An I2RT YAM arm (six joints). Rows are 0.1 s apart.
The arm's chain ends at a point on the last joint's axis. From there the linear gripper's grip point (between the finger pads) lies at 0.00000 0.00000 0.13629 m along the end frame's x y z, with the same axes.
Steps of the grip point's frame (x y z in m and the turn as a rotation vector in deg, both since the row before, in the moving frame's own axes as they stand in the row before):
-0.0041, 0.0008, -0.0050, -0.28, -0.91, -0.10
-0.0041, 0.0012, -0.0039, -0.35, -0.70, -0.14
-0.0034, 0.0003, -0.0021, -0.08, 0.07, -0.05
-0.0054, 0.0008, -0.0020, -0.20, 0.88, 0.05
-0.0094, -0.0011, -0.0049, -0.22, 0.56, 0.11
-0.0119, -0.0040, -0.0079, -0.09, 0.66, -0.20
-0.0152, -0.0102, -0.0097, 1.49, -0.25, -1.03
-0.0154, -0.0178, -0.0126, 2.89, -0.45, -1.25
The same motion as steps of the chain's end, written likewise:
-0.0019, 0.0001, -0.0050, -0.28, -0.91, -0.10
-0.0024, 0.0004, -0.0039, -0.35, -0.70, -0.14
-0.0036, 0.0001, -0.0021, -0.08, 0.07, -0.05
-0.0075, 0.0003, -0.0020, -0.20, 0.88, 0.05
-0.0107, -0.0016, -0.0049, -0.22, 0.56, 0.11
-0.0135, -0.0042, -0.0079, -0.09, 0.66, -0.20
-0.0146, -0.0067, -0.0097, 1.49, -0.25, -1.03
-0.0143, -0.0109, -0.0124, 2.89, -0.45, -1.25

